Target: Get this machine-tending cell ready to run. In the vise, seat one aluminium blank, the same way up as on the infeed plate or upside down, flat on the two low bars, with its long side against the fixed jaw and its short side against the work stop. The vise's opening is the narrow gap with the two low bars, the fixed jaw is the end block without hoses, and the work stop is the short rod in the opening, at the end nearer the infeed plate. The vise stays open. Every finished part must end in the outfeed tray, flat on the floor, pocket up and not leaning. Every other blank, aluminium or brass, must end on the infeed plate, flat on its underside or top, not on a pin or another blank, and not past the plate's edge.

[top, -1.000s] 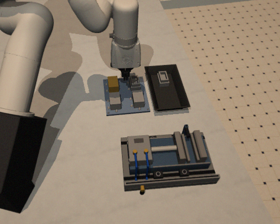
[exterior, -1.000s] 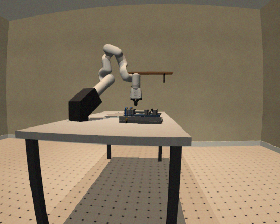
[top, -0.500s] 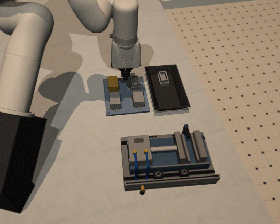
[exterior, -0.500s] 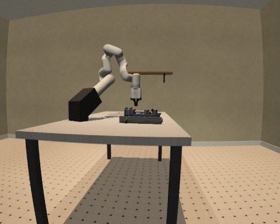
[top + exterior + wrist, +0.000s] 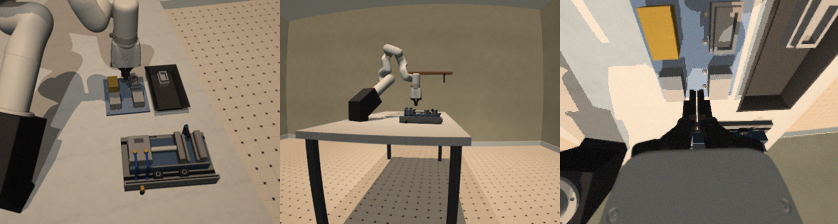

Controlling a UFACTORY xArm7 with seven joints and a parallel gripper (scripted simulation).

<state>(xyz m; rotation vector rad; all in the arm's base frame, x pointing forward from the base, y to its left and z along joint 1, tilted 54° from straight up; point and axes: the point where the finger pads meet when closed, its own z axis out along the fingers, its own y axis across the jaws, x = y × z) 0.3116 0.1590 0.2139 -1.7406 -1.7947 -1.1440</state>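
The brass blank lies 11 cm below my hand, 5 cm behind it and 4 cm to the left of it. Also, from my hand: hosed end block: 29 cm to the right, 7 cm ahead, 5 cm below.
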